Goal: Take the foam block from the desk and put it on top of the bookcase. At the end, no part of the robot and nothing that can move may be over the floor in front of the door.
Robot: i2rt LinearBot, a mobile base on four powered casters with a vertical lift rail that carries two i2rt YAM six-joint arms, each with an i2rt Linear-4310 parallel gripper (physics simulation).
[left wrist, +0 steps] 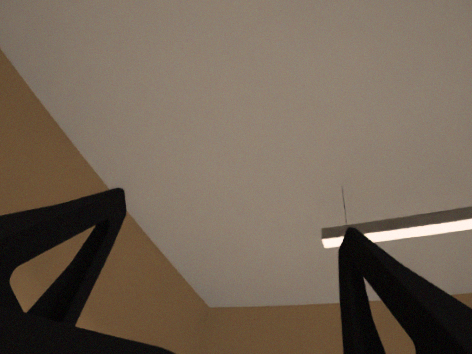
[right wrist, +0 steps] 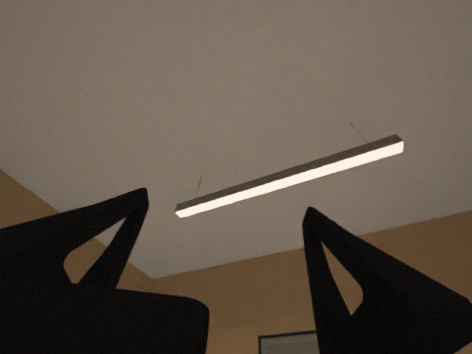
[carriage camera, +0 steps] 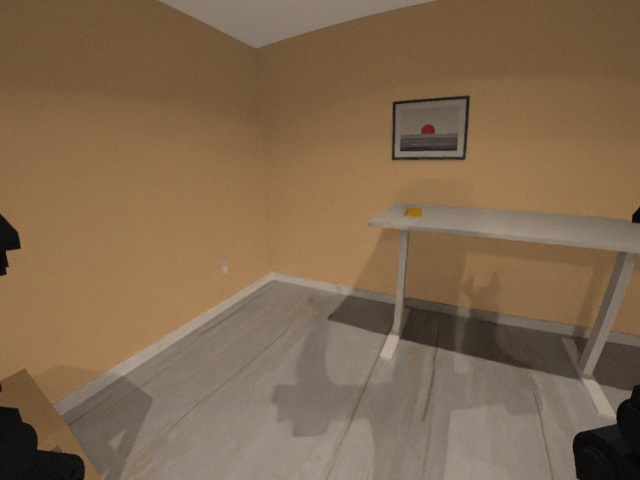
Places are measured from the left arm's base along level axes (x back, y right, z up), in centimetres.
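Pixels of known places: left gripper, fingertip midpoint: [left wrist: 232,220]; right gripper, fingertip midpoint: [right wrist: 226,205].
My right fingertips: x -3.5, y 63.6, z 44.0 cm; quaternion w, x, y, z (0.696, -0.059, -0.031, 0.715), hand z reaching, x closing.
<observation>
For each thing: its top centre in the pictures, then the offset to it from my right fingertips. "spot": a spot on its surface instead. Level surfaces: height alone.
- small flat yellow-orange block at its top centre: [carriage camera: 414,208] dx -137.6, dy +27.4, dz -30.2 cm
- long white desk at its surface level: dz -34.7 cm
- brown wooden surface at its surface level: dz -84.7 cm
- desk's left leg at a spot on its surface: [carriage camera: 401,289] spot: dx -146.8, dy +26.3, dz -90.1 cm
- right leg at a spot on its surface: [carriage camera: 607,315] spot: dx -86.4, dy +131.6, dz -84.1 cm
A small flat yellow-orange block [carriage camera: 413,212], the foam block, lies near the left end of the long white desk [carriage camera: 516,225] in the carriage camera view. The desk stands along the far wall at the right. My left gripper [left wrist: 232,220] is open and empty, with its fingers pointing up toward the ceiling. My right gripper [right wrist: 226,205] is open and empty, also pointing up. Both are far from the block. Dark parts of the two arms show at the left and right edges of the carriage camera view. The bookcase and the door cannot be made out for certain.
A brown wooden surface [carriage camera: 43,413] of some furniture stands close at the lower left, beside the left arm. The desk's left leg [carriage camera: 401,289] and right leg [carriage camera: 607,315] stand on the floor. A framed picture [carriage camera: 430,128] hangs above the desk. A ceiling lamp [left wrist: 410,233] [right wrist: 295,178] hangs overhead.
</observation>
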